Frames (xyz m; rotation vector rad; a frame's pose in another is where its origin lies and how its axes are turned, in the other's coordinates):
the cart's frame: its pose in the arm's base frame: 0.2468 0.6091 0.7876 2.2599 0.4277 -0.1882
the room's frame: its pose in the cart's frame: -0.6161 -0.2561 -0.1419 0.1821 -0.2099 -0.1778
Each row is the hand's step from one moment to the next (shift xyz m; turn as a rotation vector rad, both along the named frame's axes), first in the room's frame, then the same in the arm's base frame.
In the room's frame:
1: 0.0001 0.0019 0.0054 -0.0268 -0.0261 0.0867
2: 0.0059 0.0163 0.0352 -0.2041 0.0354 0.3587
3: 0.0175 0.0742 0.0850 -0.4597 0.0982 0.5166
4: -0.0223 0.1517 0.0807 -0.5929 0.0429 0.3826
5: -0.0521 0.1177 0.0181 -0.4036 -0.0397 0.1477
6: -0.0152 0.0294 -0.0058 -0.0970 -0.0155 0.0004
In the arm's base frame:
1: -0.0004 -0.0050 -0.0028 -0.0578 -0.0459 -0.0588
2: 0.0038 -0.0341 -0.0191 -0.2450 -0.3108 -0.1223
3: 0.0292 -0.1062 -0.0301 -0.4664 -0.5158 -0.0658
4: 0.0360 -0.1663 0.0327 -0.5690 -0.4140 0.0679
5: 0.0108 -0.1062 0.0742 -0.3921 -0.1569 0.0889
6: 0.0036 -0.0200 0.0268 -0.0880 -0.0097 0.0425

